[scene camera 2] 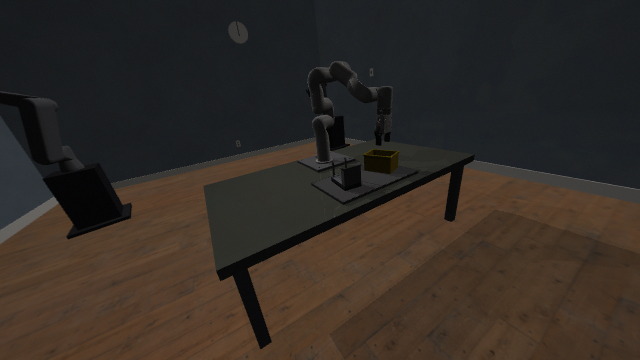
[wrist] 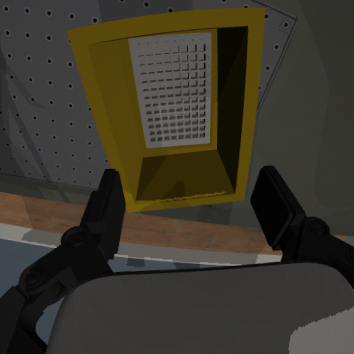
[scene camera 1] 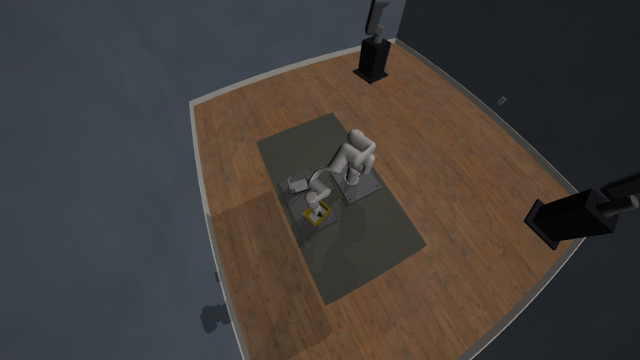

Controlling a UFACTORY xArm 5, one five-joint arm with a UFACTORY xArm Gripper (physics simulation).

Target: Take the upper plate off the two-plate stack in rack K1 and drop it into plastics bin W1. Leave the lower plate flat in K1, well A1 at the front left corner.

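Places are measured from the arm's base along level axes (x ahead, y left, z up), in millimetres.
Pixels of known places: gripper, fingertip midpoint: (scene camera 2: 382,143) (wrist: 189,184); arm's base at its link origin: (scene camera 2: 324,161) (scene camera 1: 351,178).
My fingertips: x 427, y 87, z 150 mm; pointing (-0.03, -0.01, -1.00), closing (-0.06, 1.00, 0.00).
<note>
Ahead of a thing's pixels: the offset from my fingertips to its top centre. "pt": to the spot under its first point. Level surfaces: height alone.
The yellow bin W1 {8 mm back, 5 mm right, 55 mm down} (scene camera 1: 327,206) (scene camera 2: 381,163) (wrist: 165,22) stands on the grey perforated board. A white gridded plate {16 mm back, 6 mm right, 135 mm down} (scene camera 1: 313,217) (wrist: 176,92) lies inside it, apparently on its floor. My gripper (scene camera 2: 383,142) (wrist: 189,184) is open and empty, above the bin and apart from the plate; its fingers point down. The rack K1 {37 mm back, 284 mm right, 35 mm down} (scene camera 2: 351,176) stands at the other end of the board. In scene camera 1, a pale plate {31 mm back, 287 mm right, 116 mm down} (scene camera 1: 300,185) lies in the rack and looks flat. It is too small there to make out well A1, and the wrist view does not show the rack.
The perforated board {13 mm back, 158 mm right, 154 mm down} (scene camera 2: 327,186) (wrist: 35,70) lies on the dark table {168 mm down} (scene camera 1: 370,260) (scene camera 2: 260,215) near one long edge. Thin upright posts {pt 82 mm back, 231 mm right, 66 mm down} (scene camera 2: 345,163) rise at the rack. My arm's base plate (scene camera 1: 362,191) (scene camera 2: 312,162) is behind the board. Black pedestals (scene camera 1: 374,57) (scene camera 2: 85,200) stand off the table.
</note>
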